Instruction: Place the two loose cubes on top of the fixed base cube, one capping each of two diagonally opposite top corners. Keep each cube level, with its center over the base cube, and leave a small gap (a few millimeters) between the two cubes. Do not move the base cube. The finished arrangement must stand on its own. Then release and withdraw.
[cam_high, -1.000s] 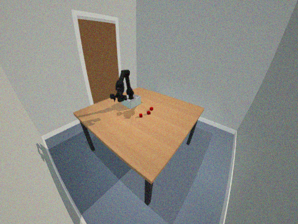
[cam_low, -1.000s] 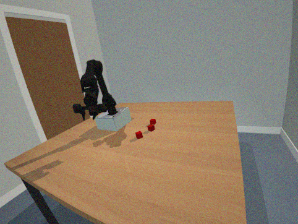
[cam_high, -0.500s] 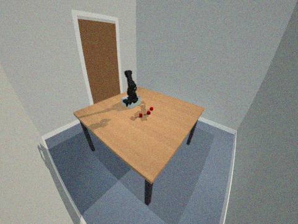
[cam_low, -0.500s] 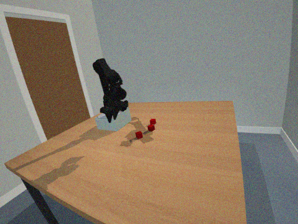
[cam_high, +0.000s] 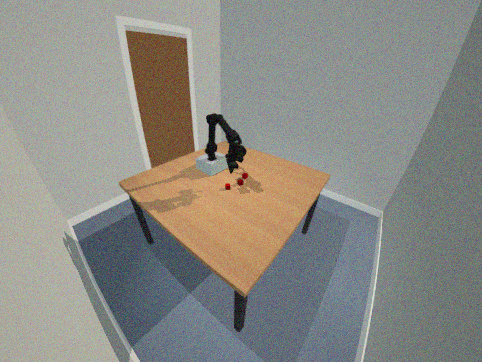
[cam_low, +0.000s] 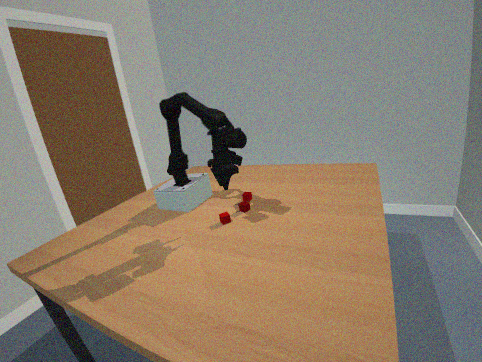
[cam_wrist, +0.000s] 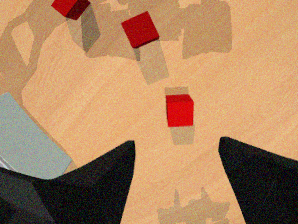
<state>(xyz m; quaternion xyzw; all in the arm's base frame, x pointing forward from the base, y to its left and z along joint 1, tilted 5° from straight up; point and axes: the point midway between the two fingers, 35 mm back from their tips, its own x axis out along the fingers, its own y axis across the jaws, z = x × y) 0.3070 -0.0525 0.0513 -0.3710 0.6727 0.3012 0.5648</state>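
Right now the red cube is 2 cm ahead of my gripper tip, 8 cm to the left of it and 12 cm below it.
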